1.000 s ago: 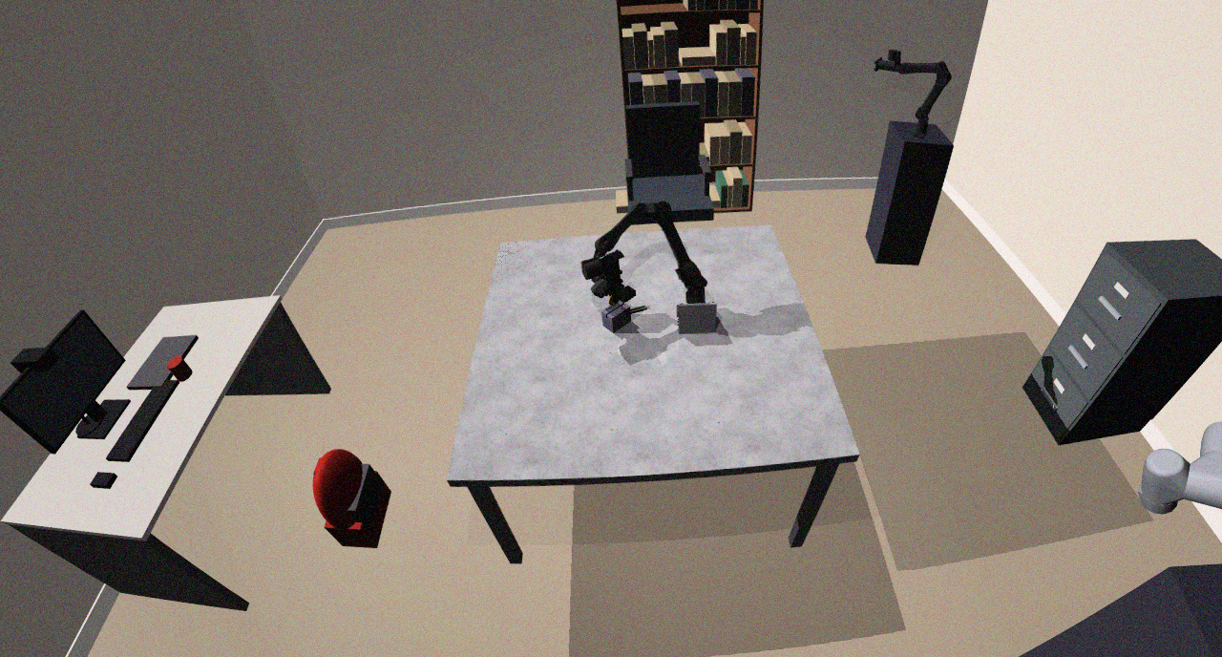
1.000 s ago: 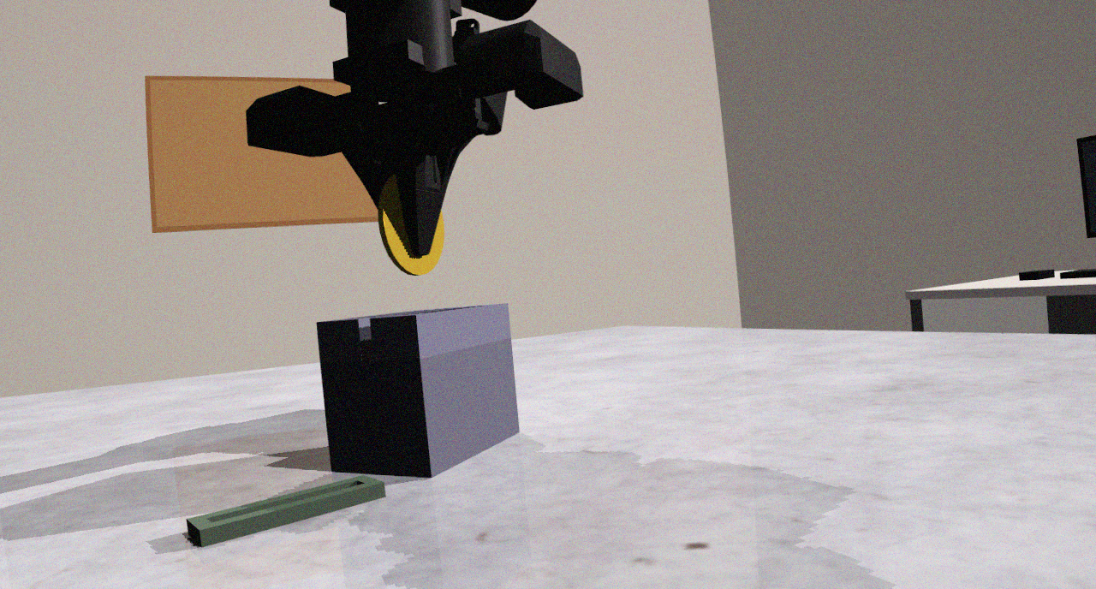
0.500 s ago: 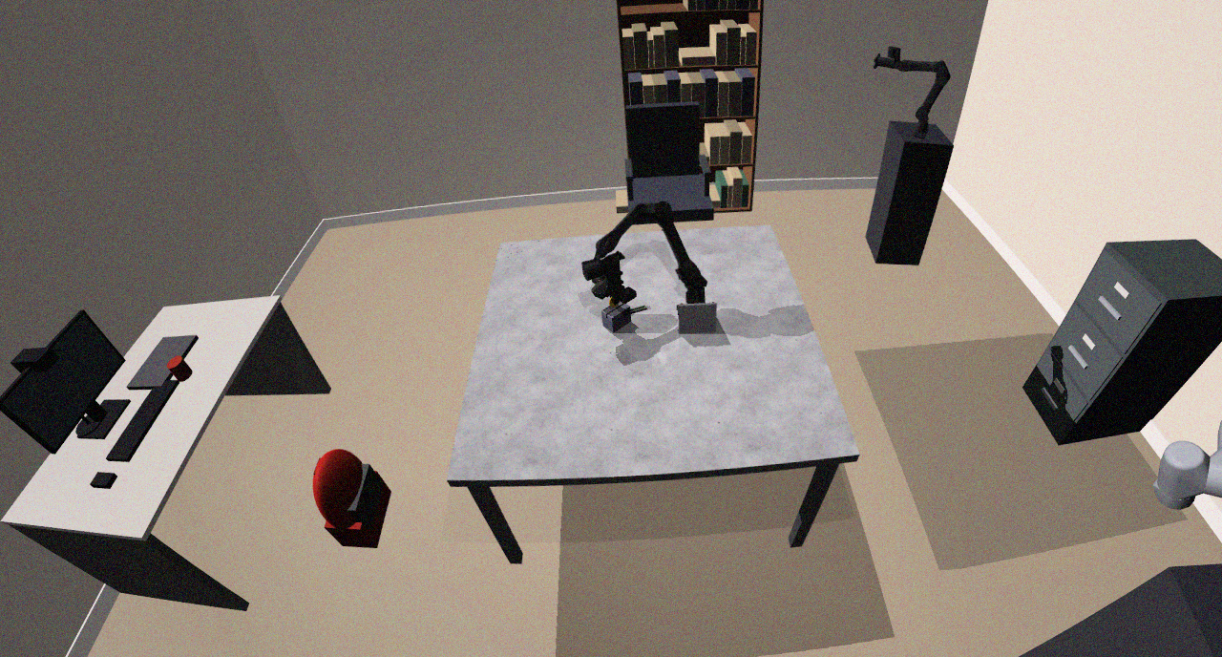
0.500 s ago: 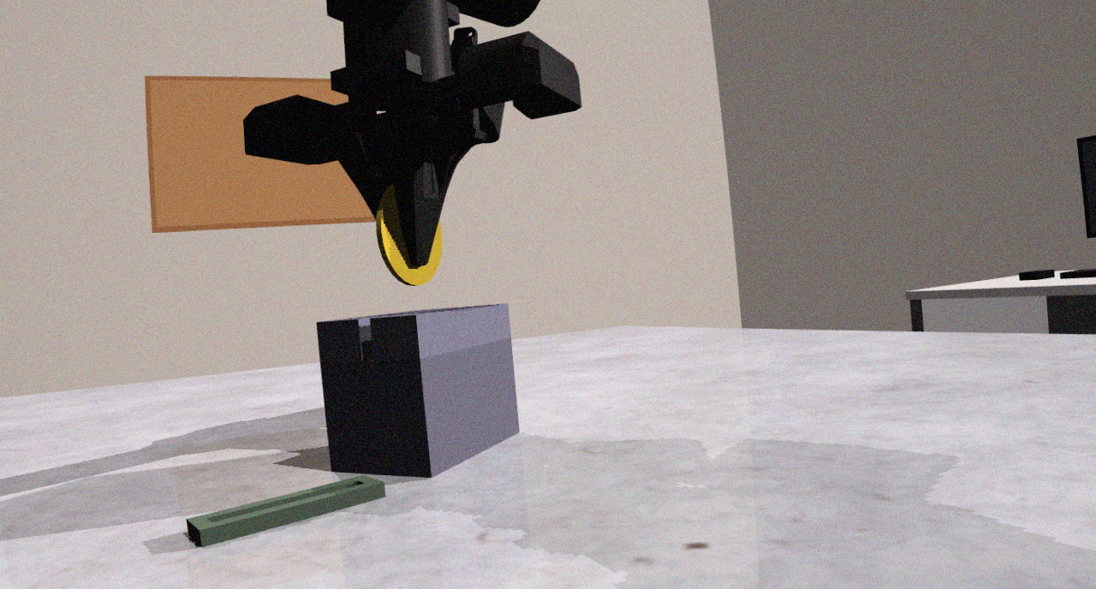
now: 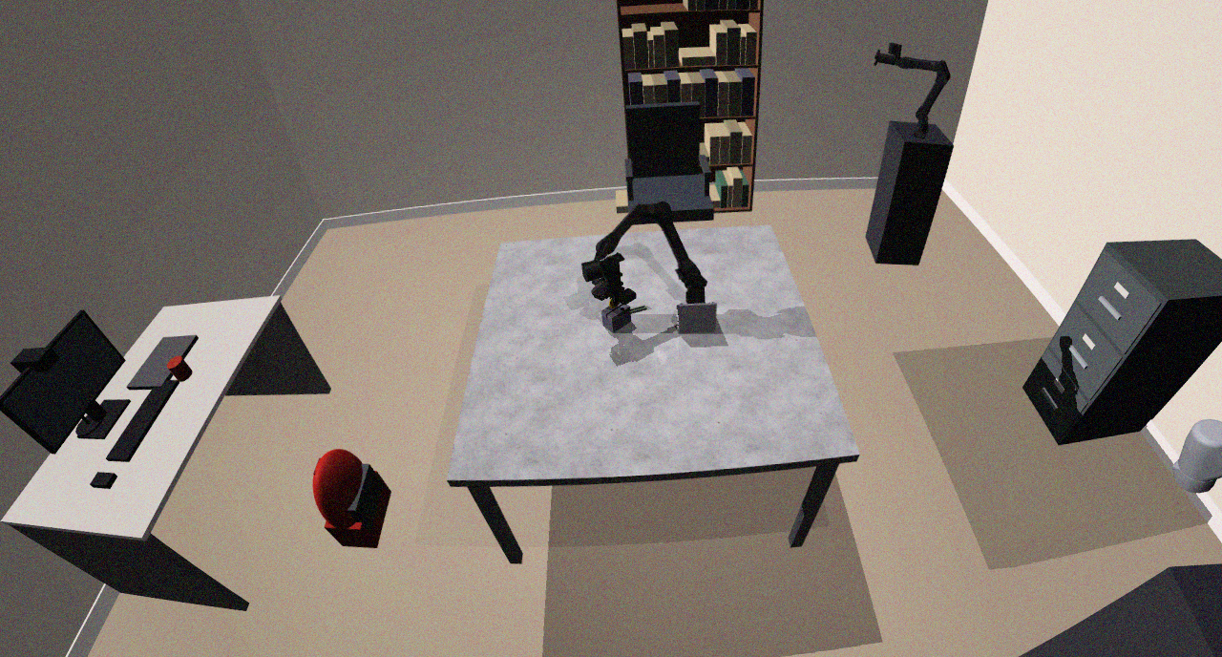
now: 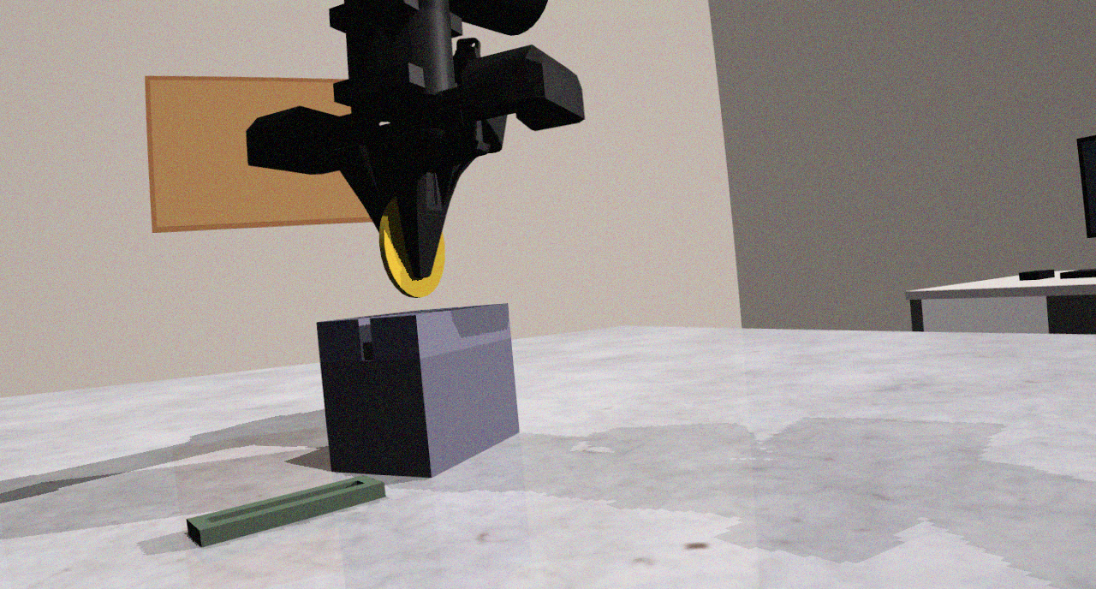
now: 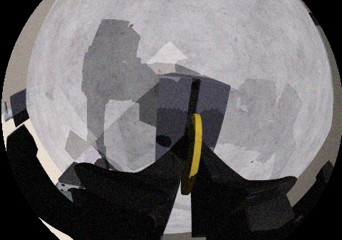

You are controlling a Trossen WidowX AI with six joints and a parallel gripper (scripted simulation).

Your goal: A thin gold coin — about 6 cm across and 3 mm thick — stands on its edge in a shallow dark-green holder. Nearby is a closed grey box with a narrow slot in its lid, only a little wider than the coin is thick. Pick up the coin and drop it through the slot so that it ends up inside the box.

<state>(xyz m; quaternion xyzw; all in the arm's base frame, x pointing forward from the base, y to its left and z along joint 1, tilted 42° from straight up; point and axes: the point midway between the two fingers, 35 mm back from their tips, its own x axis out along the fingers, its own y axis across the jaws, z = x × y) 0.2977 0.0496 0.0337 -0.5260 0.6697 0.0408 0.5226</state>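
The gold coin is 20 mm above my gripper tip.
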